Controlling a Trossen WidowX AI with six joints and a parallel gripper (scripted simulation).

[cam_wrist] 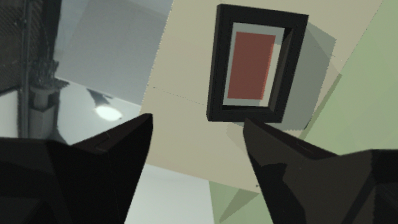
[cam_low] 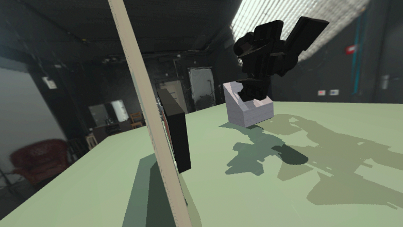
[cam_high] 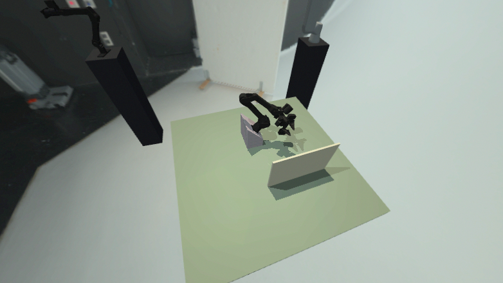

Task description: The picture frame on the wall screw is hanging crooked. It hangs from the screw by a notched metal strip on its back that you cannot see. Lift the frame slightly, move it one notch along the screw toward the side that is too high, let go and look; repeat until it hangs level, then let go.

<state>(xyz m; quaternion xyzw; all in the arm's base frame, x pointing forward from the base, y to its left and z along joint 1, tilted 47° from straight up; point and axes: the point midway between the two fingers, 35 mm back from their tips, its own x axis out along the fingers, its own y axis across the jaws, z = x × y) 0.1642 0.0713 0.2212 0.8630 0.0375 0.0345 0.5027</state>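
Now: the picture frame 200 mm ahead of my gripper tip, 90 mm below it and 10 mm to the right of it. From my gripper tip the other things lie so: wall panel: 210 mm ahead, 90 mm below.
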